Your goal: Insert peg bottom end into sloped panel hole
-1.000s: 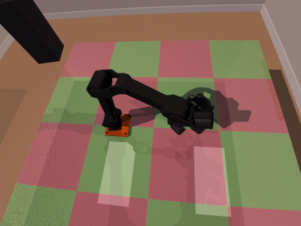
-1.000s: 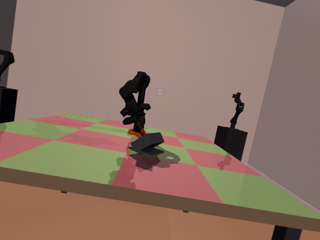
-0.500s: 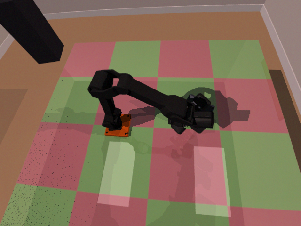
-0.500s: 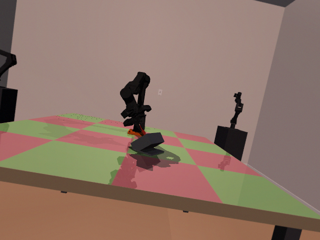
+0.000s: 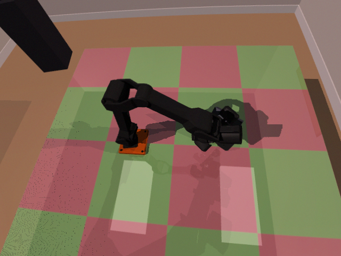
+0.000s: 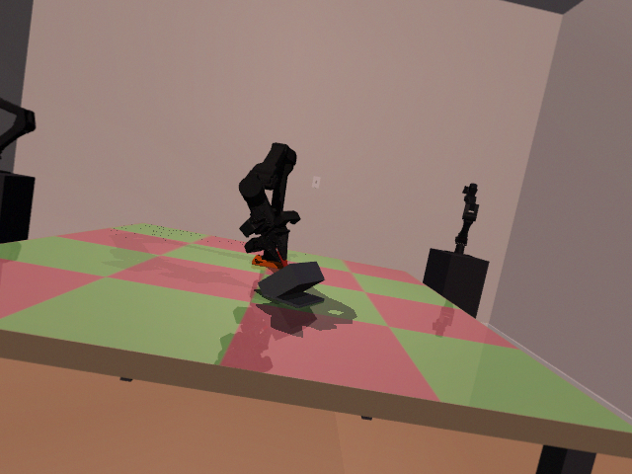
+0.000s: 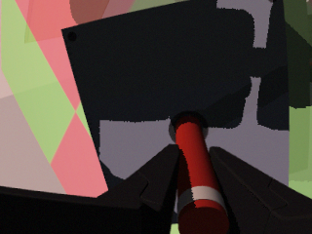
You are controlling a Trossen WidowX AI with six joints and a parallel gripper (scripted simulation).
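The grey sloped panel is 20 mm ahead of my gripper tip, 30 mm to the left of it and 40 mm below it. Round my gripper tip: dark red peg 10 mm behind, 10 mm to the right, 10 mm above.
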